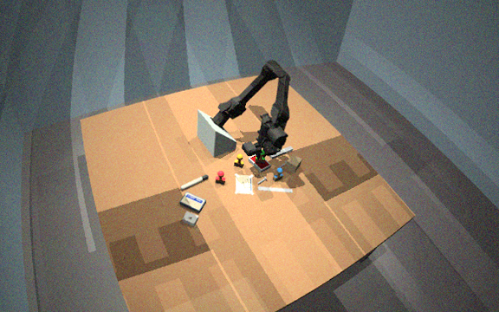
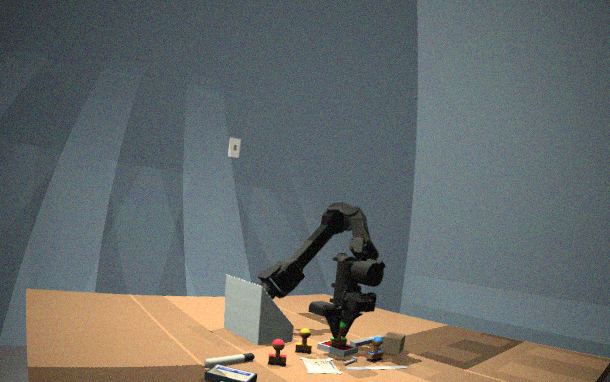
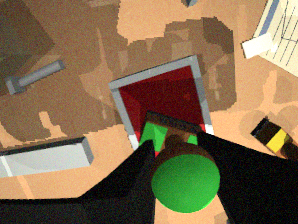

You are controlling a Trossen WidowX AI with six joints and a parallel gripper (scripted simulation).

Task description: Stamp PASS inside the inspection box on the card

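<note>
My gripper tip is 30 mm above the red ink pad. The rest, counted from my gripper tip: blue-knobbed stamp 100 mm ahead, 40 mm to the left, 20 mm below; yellow-knobbed stamp 90 mm to the right, 20 mm below, 20 mm behind; green-knobbed stamp right at my gripper tip.
</note>
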